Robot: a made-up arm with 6 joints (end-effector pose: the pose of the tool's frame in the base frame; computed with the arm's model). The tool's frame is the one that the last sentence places. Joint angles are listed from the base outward.
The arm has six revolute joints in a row. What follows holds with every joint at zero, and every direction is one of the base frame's.
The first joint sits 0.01 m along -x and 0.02 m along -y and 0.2 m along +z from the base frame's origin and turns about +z.
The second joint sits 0.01 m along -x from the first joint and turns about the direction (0.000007, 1, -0.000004).
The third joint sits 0.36 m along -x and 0.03 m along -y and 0.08 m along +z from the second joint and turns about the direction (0.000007, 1, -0.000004).
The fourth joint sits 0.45 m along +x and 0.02 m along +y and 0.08 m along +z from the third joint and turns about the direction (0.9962, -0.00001, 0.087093).
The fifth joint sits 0.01 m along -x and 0.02 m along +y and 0.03 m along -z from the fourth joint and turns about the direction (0.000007, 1, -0.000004).
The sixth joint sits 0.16 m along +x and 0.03 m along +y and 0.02 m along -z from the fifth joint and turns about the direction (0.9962, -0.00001, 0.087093).
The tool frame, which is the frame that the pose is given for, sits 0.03 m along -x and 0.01 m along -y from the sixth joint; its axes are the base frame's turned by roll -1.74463, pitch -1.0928 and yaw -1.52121 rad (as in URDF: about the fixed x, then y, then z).
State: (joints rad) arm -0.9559 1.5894 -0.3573 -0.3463 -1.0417 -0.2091
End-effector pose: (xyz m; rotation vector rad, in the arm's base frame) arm 0.2496 -0.2993 0.1105 1.9589 -0.9556 1.5946
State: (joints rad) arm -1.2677 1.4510 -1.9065 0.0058 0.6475 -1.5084
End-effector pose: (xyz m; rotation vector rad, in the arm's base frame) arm 0.1872 -0.5073 0.7688 1.5733 -0.3151 0.5166
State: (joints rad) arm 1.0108 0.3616 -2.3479 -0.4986 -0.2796 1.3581
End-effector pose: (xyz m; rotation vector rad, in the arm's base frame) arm -0.3323 -0.5096 0.9139 0.5387 -0.2764 -0.8432
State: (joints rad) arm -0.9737 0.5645 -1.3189 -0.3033 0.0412 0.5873
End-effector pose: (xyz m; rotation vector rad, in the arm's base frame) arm 0.0730 -0.1295 0.8579 0.8100 -1.0904 2.5899
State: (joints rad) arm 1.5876 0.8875 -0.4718 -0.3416 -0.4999 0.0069
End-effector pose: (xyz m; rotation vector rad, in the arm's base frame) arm -0.0455 0.3538 0.3757 -1.2495 -1.0894 -1.0737
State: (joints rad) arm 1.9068 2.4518 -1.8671 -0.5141 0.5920 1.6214
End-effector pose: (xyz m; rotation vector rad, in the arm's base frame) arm -0.2173 0.6814 0.0275 -2.7217 -0.2536 -0.0949
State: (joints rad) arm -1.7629 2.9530 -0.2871 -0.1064 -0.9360 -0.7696
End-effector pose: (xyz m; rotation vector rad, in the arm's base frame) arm 0.0388 0.0179 -0.1784 -2.3682 1.9865 0.2287
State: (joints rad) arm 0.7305 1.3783 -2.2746 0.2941 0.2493 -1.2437
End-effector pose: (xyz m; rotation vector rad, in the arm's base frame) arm 0.1957 0.2466 1.0215 -1.0884 -0.5504 -2.7078
